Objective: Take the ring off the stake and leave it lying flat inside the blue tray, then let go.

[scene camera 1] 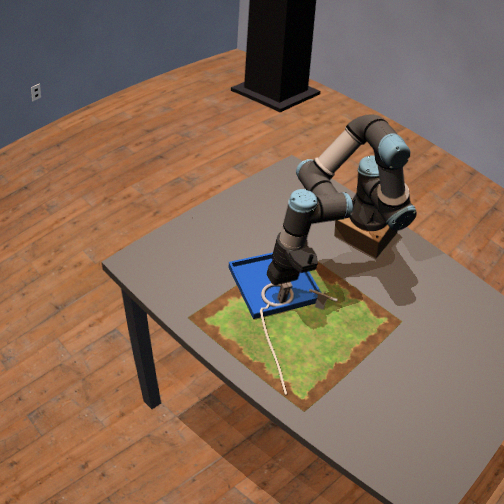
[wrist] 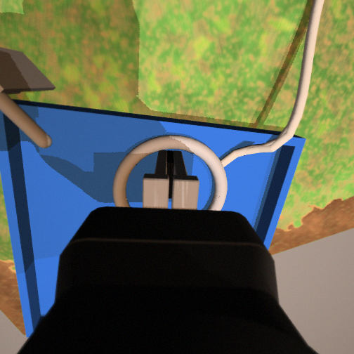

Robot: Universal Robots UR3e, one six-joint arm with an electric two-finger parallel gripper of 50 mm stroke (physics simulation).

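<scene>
The pale ring [scene camera 1: 264,294] [wrist: 220,185] is off the stake and lies flat, or nearly flat, inside the blue tray [scene camera 1: 248,285] [wrist: 75,225], near its front edge. A pale cord [scene camera 1: 273,348] [wrist: 303,75] runs from the ring over the tray's edge onto the mat. My gripper [scene camera 1: 282,301] [wrist: 169,165] is shut with its fingertips together, pointing down inside the ring's opening, with nothing visible between them. The near part of the ring is hidden behind the gripper in the wrist view. The stake [scene camera 1: 325,295] [wrist: 30,125] slants beside the ring, its tip over the tray.
The tray stands partly on a green and brown mat [scene camera 1: 320,360] [wrist: 225,60] on the grey table [scene camera 1: 425,360]. A small grey-brown plate [wrist: 22,72] sits by the stake at the tray's edge. The arm's base stands on a wooden block [scene camera 1: 362,241].
</scene>
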